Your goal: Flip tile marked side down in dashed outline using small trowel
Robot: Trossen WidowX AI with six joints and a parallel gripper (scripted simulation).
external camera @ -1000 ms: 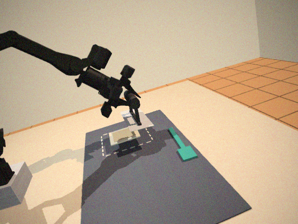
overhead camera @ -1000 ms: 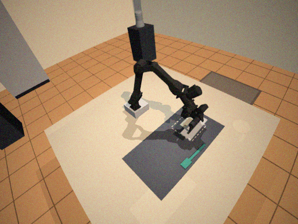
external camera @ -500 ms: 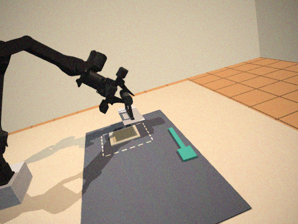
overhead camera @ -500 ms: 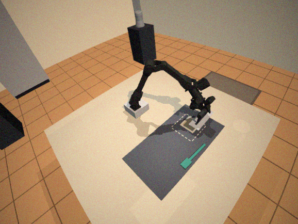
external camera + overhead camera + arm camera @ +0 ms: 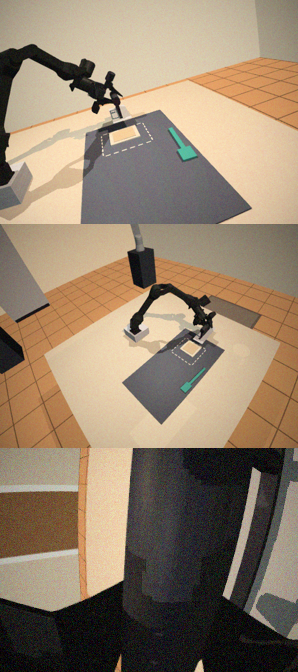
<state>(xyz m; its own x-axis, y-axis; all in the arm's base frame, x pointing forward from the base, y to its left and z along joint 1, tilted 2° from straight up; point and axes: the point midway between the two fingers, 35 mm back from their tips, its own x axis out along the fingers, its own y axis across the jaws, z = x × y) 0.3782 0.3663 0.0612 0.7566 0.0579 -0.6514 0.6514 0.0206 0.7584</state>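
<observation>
Now: the teal trowel 370 mm to the right of my gripper tip, 130 mm ahead of it and 80 mm below it. The rest, counted from my gripper tip: white tile (180 mm to the right, 80 mm below, 30 mm behind); dark-handled float (20 mm behind, 10 mm below); grey mat (360 mm to the right, 100 mm below).
</observation>
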